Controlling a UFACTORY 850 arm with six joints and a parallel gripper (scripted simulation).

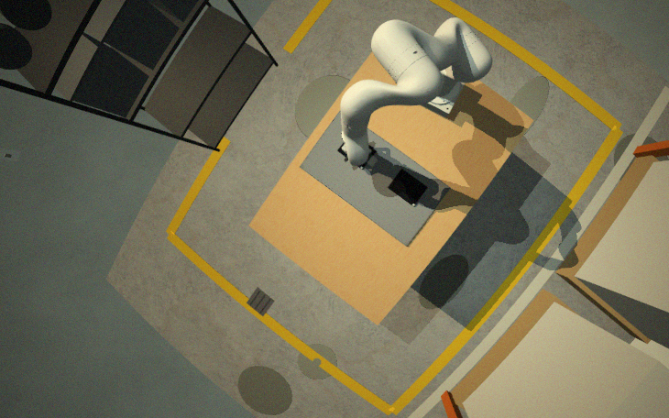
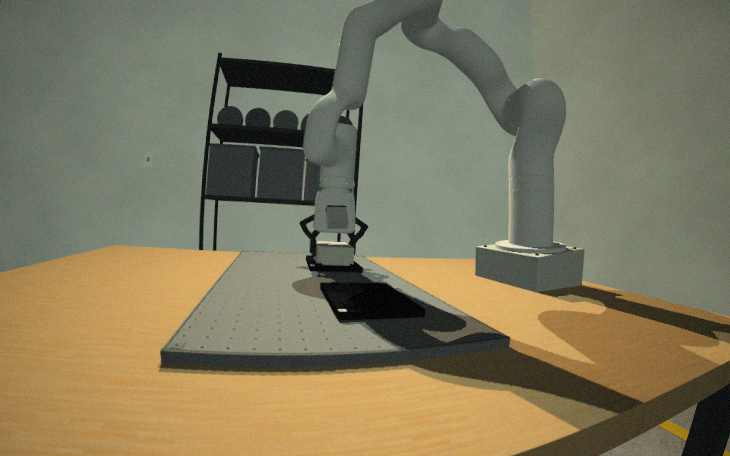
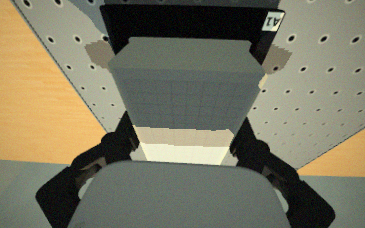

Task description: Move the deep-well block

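Now: the 96-well deep-well block right at my hand. Round my hand: black nest N1: 320 mm to the left, 30 mm below, 10 mm ahead; black nest N2: 30 mm below.
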